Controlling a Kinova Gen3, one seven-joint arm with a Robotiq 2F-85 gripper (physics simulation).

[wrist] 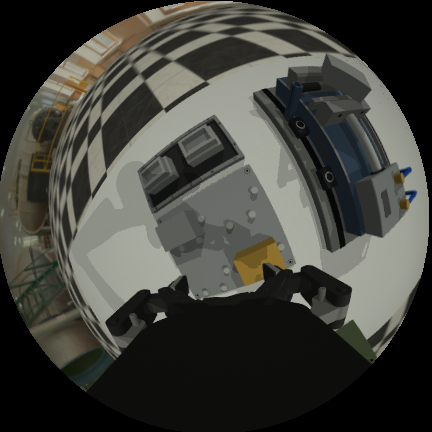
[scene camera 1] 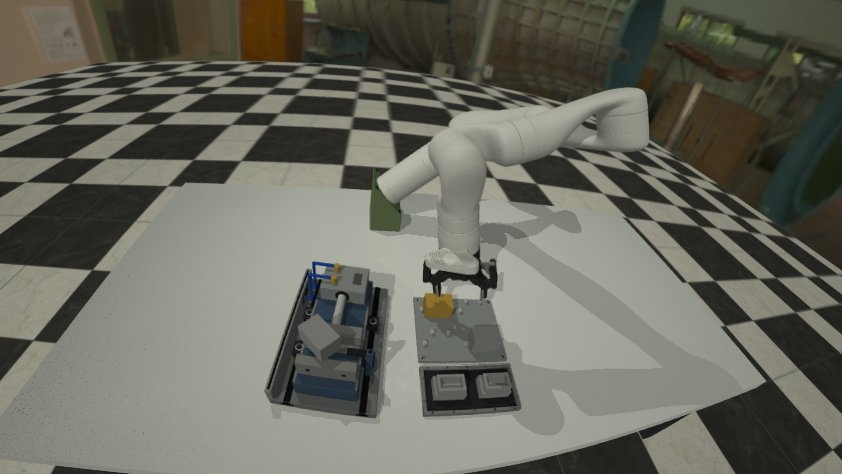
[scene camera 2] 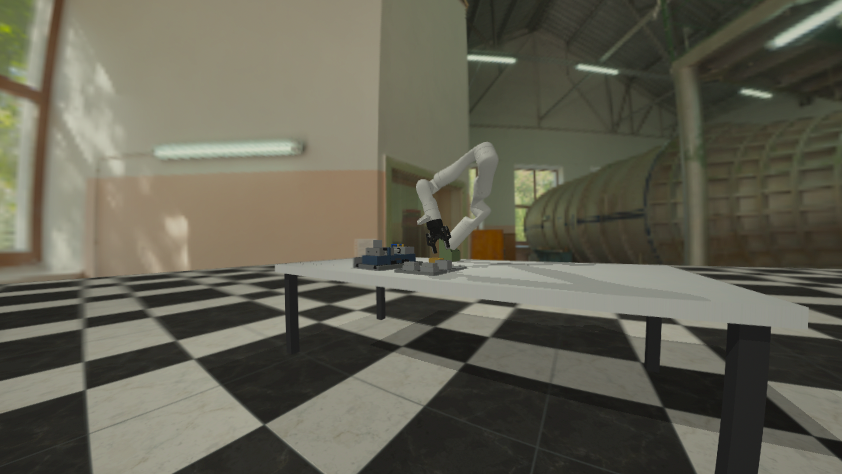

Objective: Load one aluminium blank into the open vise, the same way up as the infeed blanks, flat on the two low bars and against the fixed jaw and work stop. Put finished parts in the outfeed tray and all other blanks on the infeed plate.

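Places are measured from the arm's base along level axes (x ahead, y left, z up), in millimetres.
Pixels of known places: gripper, fingertip midpoint: (wrist: 224,278) (scene camera 1: 460,295) (scene camera 2: 441,251); arm's base, origin of the base link: (scene camera 1: 387,190).
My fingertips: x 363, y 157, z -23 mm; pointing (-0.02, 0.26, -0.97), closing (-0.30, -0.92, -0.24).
Note:
For each thing: its top centre in the pictures, then the offset to it from my fingertips. "spot": a spot on its surface instead.
- infeed plate, middle of its top: (wrist: 219,241) (scene camera 1: 458,327) 33 mm ahead, 9 mm left, 69 mm down
- yellow-orange block, middle of its top: (wrist: 259,265) (scene camera 1: 439,300) 14 mm back, 36 mm right, 34 mm down
- plain grey blank, middle of its top: (wrist: 173,232) (scene camera 1: 487,334) (scene camera 2: 443,260) 76 mm ahead, 54 mm left, 34 mm down
- grey block, middle of its top: (scene camera 1: 318,331) 143 mm ahead, 270 mm right, 55 mm up
- vise, middle of its top: (wrist: 367,122) (scene camera 1: 333,312) (scene camera 2: 389,246) 78 mm ahead, 253 mm right, 22 mm up
- work stop, surface spot: (wrist: 294,100) (scene camera 1: 371,356) spot: 148 mm ahead, 182 mm right, 5 mm down
My gripper (scene camera 1: 460,293) (scene camera 2: 441,249) (wrist: 224,278) is open and empty, above the back edge of the infeed plate (scene camera 1: 441,351) (wrist: 235,200). One finger overlaps the yellow-orange block (scene camera 1: 438,305) (wrist: 257,260) in the wrist view; contact cannot be told. A plain grey blank (scene camera 1: 486,337) (wrist: 180,230) sits at the plate's front right in scene camera 1. Another grey block (scene camera 1: 319,336) (wrist: 345,79) lies tilted and turned on top of the vise (scene camera 1: 327,385) (wrist: 345,155), over its jaws near the work stop (scene camera 1: 369,360) (wrist: 294,100). The low bars are hidden.
The outfeed tray (scene camera 1: 471,410) (wrist: 231,140), in front of the plate, holds two stepped finished parts (scene camera 1: 448,385) (wrist: 200,145). Small pegs stand on the infeed plate. Blue hoses (scene camera 1: 323,263) (wrist: 411,195) rise at the vise's rear. A green arm mount (scene camera 1: 384,214) stands behind.

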